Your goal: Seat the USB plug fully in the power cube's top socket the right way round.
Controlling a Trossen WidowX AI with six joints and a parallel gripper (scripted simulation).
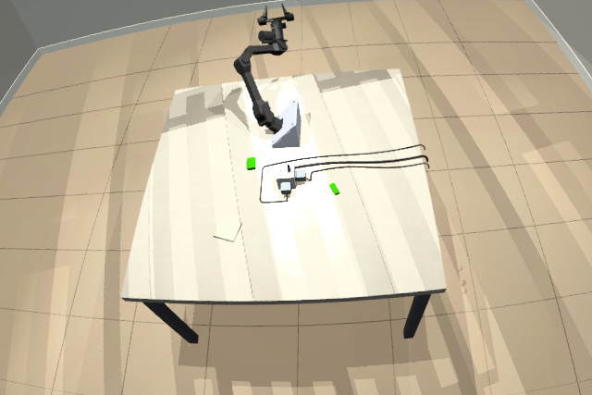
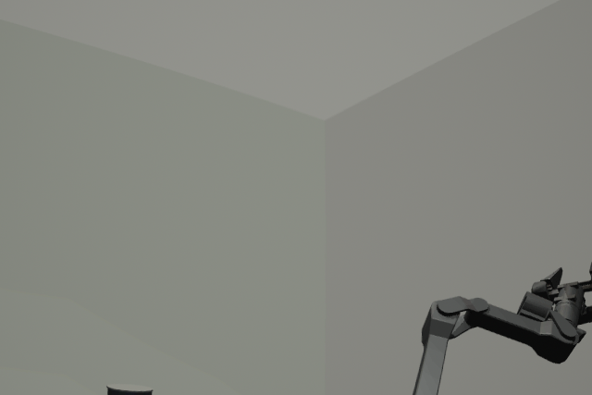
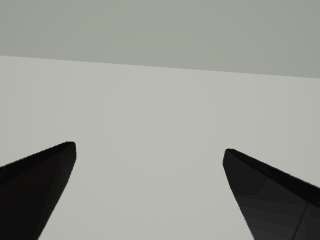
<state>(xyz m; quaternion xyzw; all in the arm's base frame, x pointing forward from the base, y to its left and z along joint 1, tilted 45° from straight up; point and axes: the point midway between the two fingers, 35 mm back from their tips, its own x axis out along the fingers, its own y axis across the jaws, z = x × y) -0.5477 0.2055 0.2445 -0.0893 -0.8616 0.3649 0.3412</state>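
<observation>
The dark USB plug lies 850 mm ahead of my gripper tip, 110 mm to the left of it and 320 mm below it. Also, from my gripper tip: white card (1100 mm ahead, 140 mm to the right, 410 mm below); then grey socket frame (850 mm ahead, 110 mm to the left, 340 mm below).
</observation>
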